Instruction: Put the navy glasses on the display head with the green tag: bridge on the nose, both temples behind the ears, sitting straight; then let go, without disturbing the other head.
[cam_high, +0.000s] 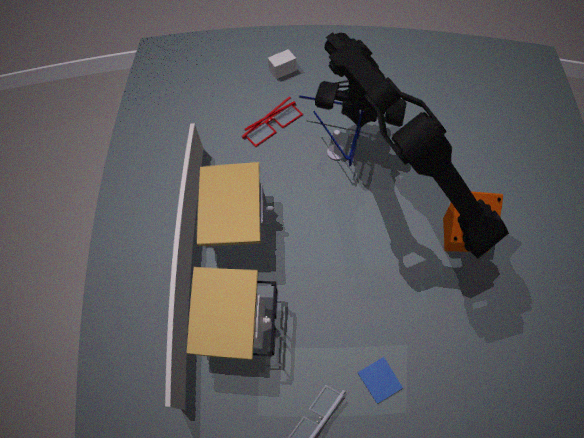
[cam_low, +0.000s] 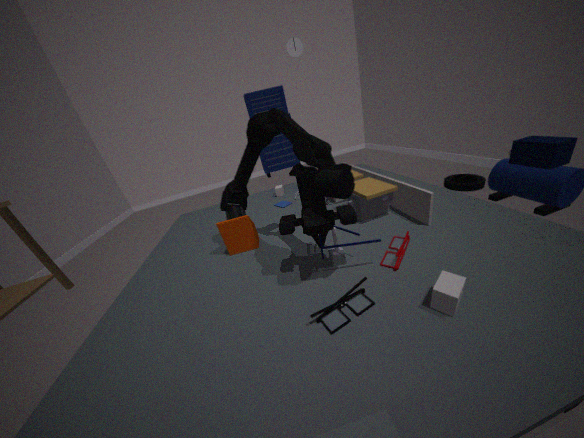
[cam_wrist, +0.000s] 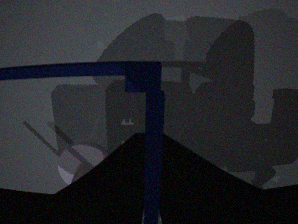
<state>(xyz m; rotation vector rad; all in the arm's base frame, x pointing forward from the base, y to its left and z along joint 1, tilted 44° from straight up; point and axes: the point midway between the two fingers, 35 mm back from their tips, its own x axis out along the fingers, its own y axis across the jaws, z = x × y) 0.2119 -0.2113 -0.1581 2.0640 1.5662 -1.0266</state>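
My gripper tip is 60 mm short of the white peg, 30 mm to the right of it and 40 mm above it. Round my gripper tip: blue pad: 10 mm ahead, 550 mm to the left, 60 mm below; white wall: 380 mm ahead, 290 mm to the left, 10 mm below.
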